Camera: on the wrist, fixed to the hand. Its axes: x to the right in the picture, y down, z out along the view.
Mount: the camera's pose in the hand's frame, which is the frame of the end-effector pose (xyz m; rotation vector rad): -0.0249 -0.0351 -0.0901 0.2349 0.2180 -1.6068
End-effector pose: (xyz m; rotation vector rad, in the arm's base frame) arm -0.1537 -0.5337 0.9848 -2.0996 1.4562 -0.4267
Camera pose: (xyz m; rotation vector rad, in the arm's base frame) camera -0.1850 -0.5240 1.0791 -2.5881 -0.5306 -1.2868
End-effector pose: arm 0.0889 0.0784 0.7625 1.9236 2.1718 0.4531
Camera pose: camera 0.0280 0.0418 0.8326 -0.2647 3.0493 0.0542
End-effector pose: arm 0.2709 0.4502 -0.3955 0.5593 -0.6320 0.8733
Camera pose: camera 0.3124 0.4797 -0.4814 0.9213 0.2277 -0.5289
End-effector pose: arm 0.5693 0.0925 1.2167 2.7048 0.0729 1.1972
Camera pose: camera 0.4870 0.1372 1.2514 1.5612 1.9573 0.8036
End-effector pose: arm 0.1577 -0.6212 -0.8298 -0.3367 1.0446 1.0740
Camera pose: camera 0.1373 -0.7130 -0.8633 -0.8858 0.7146 -0.5304
